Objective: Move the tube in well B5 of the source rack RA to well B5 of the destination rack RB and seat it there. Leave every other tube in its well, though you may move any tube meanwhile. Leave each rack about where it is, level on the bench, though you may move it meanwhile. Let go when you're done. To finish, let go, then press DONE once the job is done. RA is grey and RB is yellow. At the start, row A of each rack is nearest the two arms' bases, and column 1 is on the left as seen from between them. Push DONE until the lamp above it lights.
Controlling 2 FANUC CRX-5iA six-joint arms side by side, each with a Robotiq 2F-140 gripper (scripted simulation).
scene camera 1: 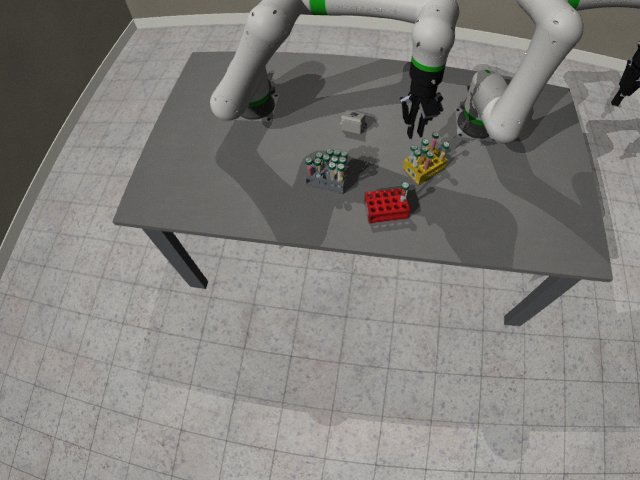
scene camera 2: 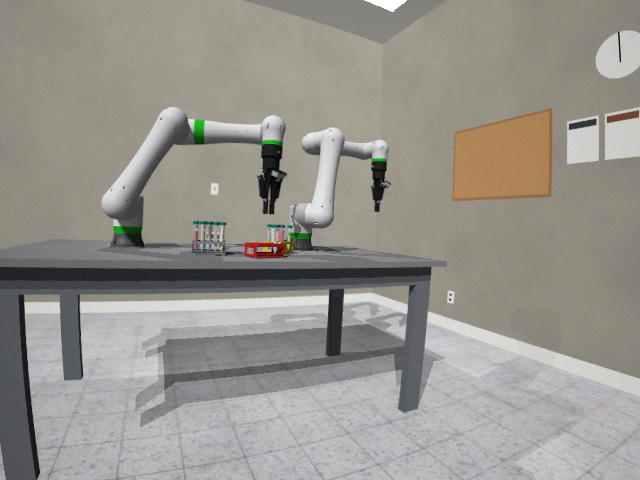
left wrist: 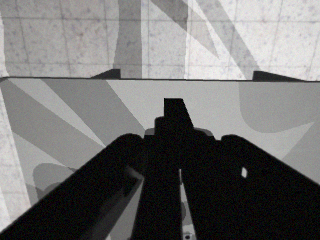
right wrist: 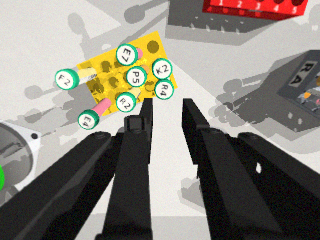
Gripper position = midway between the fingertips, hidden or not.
In view: the left gripper (left wrist: 172, 113), the right gripper (scene camera 1: 414, 135) and a red rack (scene camera 1: 386, 211).
The right gripper also shows in scene camera 2 (scene camera 2: 268, 214) and in the right wrist view (right wrist: 167, 112). The left wrist view misses the red rack: it is out of frame.
